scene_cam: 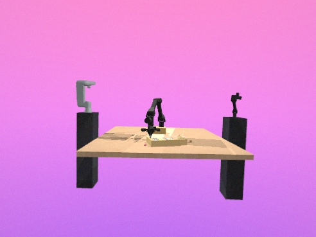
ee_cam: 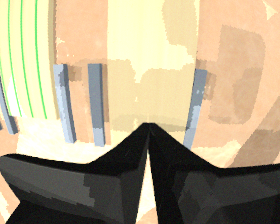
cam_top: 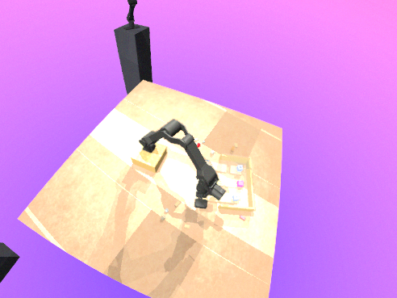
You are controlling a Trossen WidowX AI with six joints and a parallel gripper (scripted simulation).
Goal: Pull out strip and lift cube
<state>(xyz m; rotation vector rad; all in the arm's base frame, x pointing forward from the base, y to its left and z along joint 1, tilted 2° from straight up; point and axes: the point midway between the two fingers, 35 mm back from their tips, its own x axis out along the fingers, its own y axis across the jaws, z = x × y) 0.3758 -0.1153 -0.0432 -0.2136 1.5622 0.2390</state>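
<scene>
Now: the pale band 90 mm ahead of my gripper tip and 30 mm to the left of it.
</scene>
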